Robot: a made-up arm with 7 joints. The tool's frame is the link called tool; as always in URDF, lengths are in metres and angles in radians. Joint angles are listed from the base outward.
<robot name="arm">
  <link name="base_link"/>
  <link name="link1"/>
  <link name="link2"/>
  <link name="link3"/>
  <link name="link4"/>
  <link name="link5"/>
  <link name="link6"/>
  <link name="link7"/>
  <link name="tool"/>
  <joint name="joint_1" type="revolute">
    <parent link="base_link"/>
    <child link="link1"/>
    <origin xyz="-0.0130 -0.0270 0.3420" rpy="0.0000 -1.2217 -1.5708"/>
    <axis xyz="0 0 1"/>
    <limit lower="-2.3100" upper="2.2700"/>
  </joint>
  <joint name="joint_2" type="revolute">
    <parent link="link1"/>
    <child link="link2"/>
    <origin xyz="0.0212 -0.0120 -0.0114" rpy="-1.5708 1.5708 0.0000"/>
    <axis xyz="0 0 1"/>
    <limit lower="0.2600" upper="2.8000"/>
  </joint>
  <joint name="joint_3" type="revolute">
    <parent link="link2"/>
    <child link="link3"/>
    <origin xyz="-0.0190 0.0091 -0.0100" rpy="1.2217 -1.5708 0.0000"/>
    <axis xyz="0 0 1"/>
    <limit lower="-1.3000" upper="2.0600"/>
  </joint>
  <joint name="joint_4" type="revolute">
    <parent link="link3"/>
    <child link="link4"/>
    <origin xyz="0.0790 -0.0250 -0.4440" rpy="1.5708 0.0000 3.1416"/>
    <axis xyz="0 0 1"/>
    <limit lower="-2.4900" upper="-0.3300"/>
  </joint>
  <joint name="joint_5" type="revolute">
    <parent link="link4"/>
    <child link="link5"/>
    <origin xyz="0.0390 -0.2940 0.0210" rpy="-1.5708 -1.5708 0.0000"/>
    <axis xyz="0 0 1"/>
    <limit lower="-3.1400" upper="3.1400"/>
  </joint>
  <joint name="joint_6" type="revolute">
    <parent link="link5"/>
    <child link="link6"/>
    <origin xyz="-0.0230 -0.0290 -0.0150" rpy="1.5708 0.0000 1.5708"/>
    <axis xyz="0 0 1"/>
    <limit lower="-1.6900" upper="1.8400"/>
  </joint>
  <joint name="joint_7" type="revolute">
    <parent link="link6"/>
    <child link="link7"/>
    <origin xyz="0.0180 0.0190 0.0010" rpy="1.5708 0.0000 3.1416"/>
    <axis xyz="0 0 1"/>
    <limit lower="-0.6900" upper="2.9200"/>
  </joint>
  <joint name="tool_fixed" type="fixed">
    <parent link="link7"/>
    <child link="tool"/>
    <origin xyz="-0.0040 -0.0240 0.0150" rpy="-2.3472 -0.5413 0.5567"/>
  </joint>
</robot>
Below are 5 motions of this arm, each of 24 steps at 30 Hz.
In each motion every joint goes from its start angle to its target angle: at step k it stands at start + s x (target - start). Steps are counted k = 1, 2, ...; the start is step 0. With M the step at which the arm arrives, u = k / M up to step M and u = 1 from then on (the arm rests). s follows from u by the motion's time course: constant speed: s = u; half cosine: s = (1 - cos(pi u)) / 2; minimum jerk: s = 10 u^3 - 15 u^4 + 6 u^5.
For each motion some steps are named. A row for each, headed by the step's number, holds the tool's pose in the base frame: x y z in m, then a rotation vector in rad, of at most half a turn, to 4 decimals.
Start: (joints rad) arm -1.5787 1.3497 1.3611 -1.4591 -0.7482 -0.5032 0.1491
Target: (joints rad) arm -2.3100 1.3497 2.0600 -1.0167 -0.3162 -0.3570 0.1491
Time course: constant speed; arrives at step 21
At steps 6, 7, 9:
6: -0.0303 0.5985 0.5890 2.2551 -1.5659 -1.2352
7: -0.0246 0.6047 0.5807 2.2910 -1.6595 -1.1843
9: -0.0104 0.6157 0.5657 -2.2989 1.7986 1.0444

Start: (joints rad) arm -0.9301 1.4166 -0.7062 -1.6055 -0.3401 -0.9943 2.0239
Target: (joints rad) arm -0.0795 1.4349 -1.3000 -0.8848 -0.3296 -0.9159 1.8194
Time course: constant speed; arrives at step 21
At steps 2, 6, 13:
2: 0.4609 0.3003 0.3388 2.2329 0.3933 1.3166
6: 0.4278 0.3676 0.2294 2.4532 0.6677 1.1989
13: 0.2874 0.4777 0.0810 -2.7606 -1.0414 -0.8934

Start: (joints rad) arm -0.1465 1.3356 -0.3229 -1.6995 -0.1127 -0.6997 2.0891
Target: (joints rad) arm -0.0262 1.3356 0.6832 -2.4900 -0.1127 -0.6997 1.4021
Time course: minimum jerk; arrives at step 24
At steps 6, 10, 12, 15, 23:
6: 0.3441 0.3266 0.2293 1.9678 1.0445 1.0468
10: 0.3292 0.2981 0.3116 1.7415 0.6957 1.3601
12: 0.3086 0.2813 0.3594 1.5754 0.4743 1.5433
15: 0.2654 0.2574 0.4189 1.3031 0.1451 1.7830
23: 0.1988 0.2281 0.4686 0.9314 -0.2677 2.0152

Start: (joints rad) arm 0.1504 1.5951 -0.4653 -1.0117 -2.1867 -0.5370 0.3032
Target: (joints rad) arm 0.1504 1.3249 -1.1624 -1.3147 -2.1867 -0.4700 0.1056
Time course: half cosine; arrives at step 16
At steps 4, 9, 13, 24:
4: 0.1732 0.6177 0.2024 -1.1111 2.6196 -0.4333
9: 0.1163 0.5512 0.0427 0.9902 -2.7563 0.6112
13: 0.0579 0.4849 -0.0495 0.7740 -2.5006 0.7042
24: 0.0403 0.4652 -0.0701 0.7186 -2.4311 0.7304

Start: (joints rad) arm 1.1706 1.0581 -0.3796 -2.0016 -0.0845 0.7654 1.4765
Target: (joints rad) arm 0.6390 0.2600 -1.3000 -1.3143 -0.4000 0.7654 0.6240
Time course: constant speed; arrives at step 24
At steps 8, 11, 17, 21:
8: -0.2484 0.0532 -0.0769 -1.6924 -1.0475 -0.1032
11: -0.2621 -0.0058 -0.1054 -1.8451 -0.9203 -0.1121
17: -0.2786 -0.1279 -0.1423 -2.1779 -0.6157 -0.2212
21: -0.2851 -0.2050 -0.1529 -2.3905 -0.3671 -0.3770

